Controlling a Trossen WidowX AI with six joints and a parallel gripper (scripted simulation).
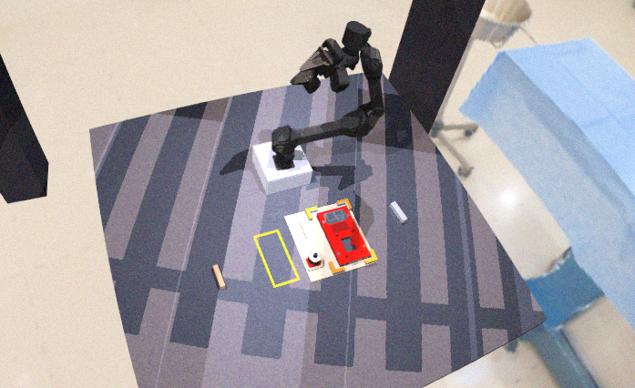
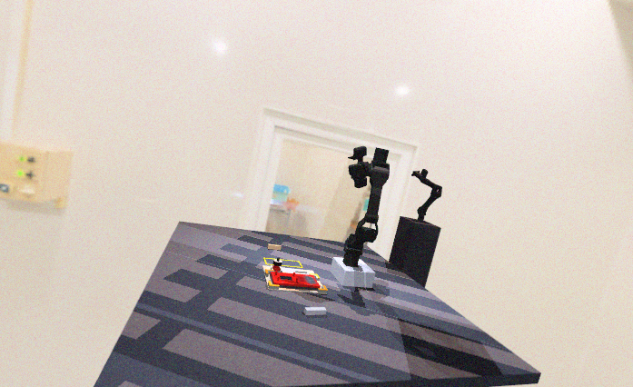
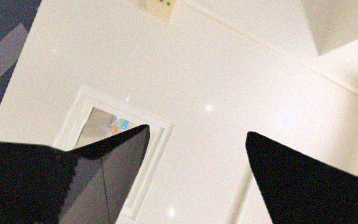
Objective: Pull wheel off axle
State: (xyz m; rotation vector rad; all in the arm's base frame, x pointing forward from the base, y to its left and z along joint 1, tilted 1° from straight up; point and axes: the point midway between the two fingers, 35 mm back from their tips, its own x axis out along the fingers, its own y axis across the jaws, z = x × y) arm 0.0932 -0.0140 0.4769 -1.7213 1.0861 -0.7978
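Right now my gripper tip is 520 mm above the wheel, 240 mm short of it and 40 mm to the right of it. Also, from my gripper tip: small wooden block: 540 mm below, 250 mm to the right, 230 mm ahead; then small white block: 540 mm below, 390 mm to the left, 130 mm ahead; then upright axle: 520 mm below, 250 mm ahead, 40 mm to the left.
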